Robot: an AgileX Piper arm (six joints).
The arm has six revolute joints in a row. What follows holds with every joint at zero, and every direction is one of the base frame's.
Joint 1 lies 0.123 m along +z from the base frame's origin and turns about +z.
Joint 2 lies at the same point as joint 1 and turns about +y.
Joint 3 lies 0.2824 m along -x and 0.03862 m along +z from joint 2 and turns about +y.
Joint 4 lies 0.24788 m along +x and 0.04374 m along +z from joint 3 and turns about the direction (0.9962, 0, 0.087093).
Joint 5 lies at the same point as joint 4 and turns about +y.
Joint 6 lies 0.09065 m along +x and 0.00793 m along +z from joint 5 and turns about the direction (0.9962, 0, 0.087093).
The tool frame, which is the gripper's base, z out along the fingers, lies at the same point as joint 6; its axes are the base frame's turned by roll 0, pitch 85.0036 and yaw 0 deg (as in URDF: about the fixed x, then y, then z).
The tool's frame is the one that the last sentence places.
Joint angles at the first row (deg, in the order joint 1, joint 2, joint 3, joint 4, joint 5, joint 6):
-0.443 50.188 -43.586 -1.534 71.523 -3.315
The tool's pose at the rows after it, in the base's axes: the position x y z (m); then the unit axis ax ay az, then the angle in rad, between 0 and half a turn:
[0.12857, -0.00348, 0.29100, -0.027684, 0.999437, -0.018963, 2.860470]
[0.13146, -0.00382, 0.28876, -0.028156, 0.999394, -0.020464, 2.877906]
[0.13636, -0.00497, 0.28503, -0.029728, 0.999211, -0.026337, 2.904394]
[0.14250, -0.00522, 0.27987, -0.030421, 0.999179, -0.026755, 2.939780]
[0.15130, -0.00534, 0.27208, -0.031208, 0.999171, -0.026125, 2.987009]
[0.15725, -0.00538, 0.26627, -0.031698, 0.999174, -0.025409, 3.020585]
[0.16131, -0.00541, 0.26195, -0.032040, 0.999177, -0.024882, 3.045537]
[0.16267, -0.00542, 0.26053, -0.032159, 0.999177, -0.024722, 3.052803]
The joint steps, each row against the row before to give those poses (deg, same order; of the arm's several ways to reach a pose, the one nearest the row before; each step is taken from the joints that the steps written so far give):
0.000 0.699 0.001 -0.117 0.000 0.000
0.001 0.993 -0.001 -0.212 0.000 0.001
0.001 1.638 0.001 -0.743 -0.144 0.001
-0.002 2.141 -0.001 -0.134 -0.116 -0.002
0.002 3.078 0.000 -0.044 -0.371 0.002
0.000 2.177 0.001 0.000 -0.252 0.000
-0.001 1.564 -0.002 0.000 -0.131 -0.001
0.000 0.506 0.001 0.000 -0.089 -0.001

